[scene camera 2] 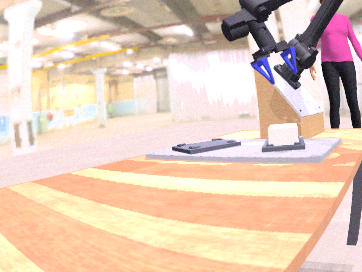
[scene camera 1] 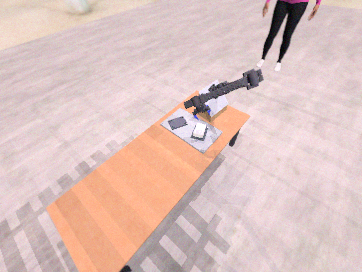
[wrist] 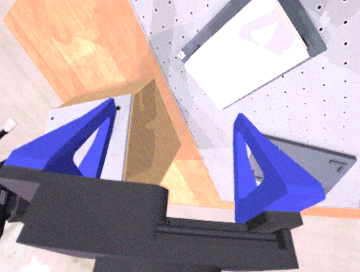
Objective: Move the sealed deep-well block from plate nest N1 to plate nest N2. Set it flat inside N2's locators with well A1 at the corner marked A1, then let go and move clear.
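Frame: origin at the arm's base, x back, y right, z up, level; centimetres.
Seen in the pictures: gripper, fingertip midpoint: (scene camera 2: pixel 285 78) (scene camera 1: pixel 203 117) (wrist: pixel 176 111); arm's base, link origin: (scene camera 2: pixel 286 77).
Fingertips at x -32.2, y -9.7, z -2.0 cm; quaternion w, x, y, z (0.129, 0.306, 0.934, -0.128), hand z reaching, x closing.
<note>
Pixels of each thing's top centre, then the offset from my fingertips to it. Level surfaces: height alone.
- white sealed block, top centre: (wrist: pixel 239 61) (scene camera 2: pixel 283 126) (scene camera 1: pixel 199 128) dy +1.3, dx -2.7, dz -12.9 cm
- dark plate nest, top centre: (wrist: pixel 242 52) (scene camera 2: pixel 284 139) dy +1.3, dx -2.7, dz -16.4 cm
- second dark nest, top centre: (wrist: pixel 292 173) (scene camera 2: pixel 206 141) (scene camera 1: pixel 177 121) dy +25.2, dx -5.2, dz -16.4 cm
- grey perforated board, top centre: (wrist: pixel 262 110) (scene camera 2: pixel 252 146) (scene camera 1: pixel 190 127) dy +11.7, dx -2.7, dz -18.2 cm
- wooden table, surface height: dz -19.5 cm
The white sealed block (scene camera 1: pixel 200 130) (scene camera 2: pixel 283 134) (wrist: pixel 245 57) sits in a dark plate nest (scene camera 2: pixel 283 147) (wrist: pixel 306 26). A second dark nest (scene camera 1: pixel 177 122) (scene camera 2: pixel 206 145) (wrist: pixel 310 155) beside it has no block; a small mark shows near its corner in the wrist view, too unclear to read. The blue fingers of my gripper (scene camera 1: pixel 202 115) (scene camera 2: pixel 283 77) (wrist: pixel 176 108) are open and empty, high above the board and near the wedge-shaped box, apart from the block. In the wrist view the right finger partly covers the second nest. The A1 corner of the block cannot be told.
Both nests are on a grey perforated board (scene camera 1: pixel 187 135) (scene camera 2: pixel 240 154) (wrist: pixel 202 125) on the wooden table (scene camera 1: pixel 125 185) (scene camera 2: pixel 200 200) (wrist: pixel 90 45). The wooden wedge box (scene camera 1: pixel 216 114) (scene camera 2: pixel 312 125) (wrist: pixel 155 125) with a slanted white panel stands beside the board and carries the arm's base. A person stands beyond.
</note>
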